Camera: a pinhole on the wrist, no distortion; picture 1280 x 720 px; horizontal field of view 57.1 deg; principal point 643.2 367.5 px. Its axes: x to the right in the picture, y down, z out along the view. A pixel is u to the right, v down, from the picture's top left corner.
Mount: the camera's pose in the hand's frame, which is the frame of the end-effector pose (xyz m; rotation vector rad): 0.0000 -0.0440 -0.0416 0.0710 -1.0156 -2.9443
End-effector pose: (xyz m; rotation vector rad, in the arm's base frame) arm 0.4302 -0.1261 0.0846 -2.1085 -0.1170 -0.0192
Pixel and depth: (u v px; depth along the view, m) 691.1 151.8 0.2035
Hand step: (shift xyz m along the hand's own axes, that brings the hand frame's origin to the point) -0.0192 0.1103 0.0951
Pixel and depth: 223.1 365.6 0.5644
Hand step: 0.1721 0.3121 0.4087
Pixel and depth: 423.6 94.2 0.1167
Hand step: 0.0155 0.0500 0.0342
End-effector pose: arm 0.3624 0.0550 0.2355 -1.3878 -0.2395 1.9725
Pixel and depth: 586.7 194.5 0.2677
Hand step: -0.0014 0.1523 0.1451
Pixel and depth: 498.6 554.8 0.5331
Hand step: 0.0388 0.2199 0.4323
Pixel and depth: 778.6 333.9 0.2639
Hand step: -0.0440 0.1232 0.1602
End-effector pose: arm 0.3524 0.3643 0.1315 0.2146 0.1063 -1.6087
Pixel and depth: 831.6 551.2 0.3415
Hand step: -0.0717 0.1220 0.2580
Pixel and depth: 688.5 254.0 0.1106
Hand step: -0.0101 0.0323 0.0387
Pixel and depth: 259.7 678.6 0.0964
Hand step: 0.0267 -0.0035 0.0510
